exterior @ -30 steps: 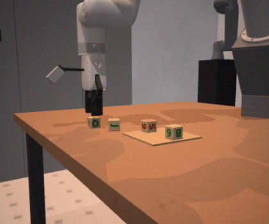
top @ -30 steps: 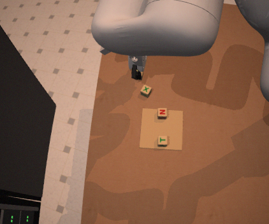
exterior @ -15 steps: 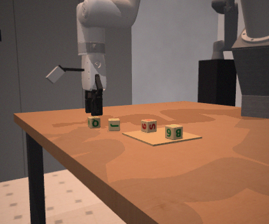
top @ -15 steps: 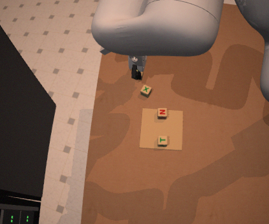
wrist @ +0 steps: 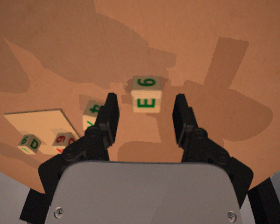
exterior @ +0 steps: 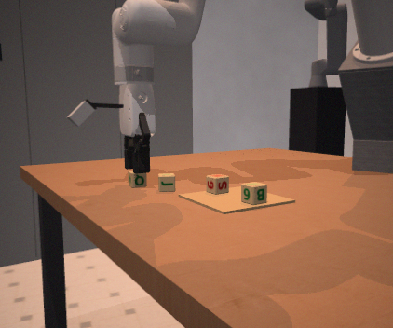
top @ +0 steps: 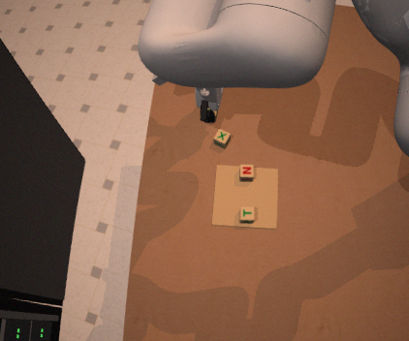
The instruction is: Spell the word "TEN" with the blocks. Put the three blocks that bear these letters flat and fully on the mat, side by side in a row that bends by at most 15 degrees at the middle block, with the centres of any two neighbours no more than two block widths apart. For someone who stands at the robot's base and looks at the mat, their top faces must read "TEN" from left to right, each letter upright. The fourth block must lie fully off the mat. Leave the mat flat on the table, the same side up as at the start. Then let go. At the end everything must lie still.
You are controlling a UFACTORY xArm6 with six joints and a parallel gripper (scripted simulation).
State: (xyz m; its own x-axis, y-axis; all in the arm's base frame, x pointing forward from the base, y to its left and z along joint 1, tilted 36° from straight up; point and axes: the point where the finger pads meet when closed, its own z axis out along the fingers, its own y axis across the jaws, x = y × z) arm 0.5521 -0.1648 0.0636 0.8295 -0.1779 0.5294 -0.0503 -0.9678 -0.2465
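My gripper is now 30 mm above the E block. From my hand the other things lie so: tan mat (190 mm to the left, 100 mm behind, 50 mm below); then X block (70 mm to the left, 40 mm behind, 30 mm below); then T block (240 mm to the left, 110 mm behind, 30 mm below).
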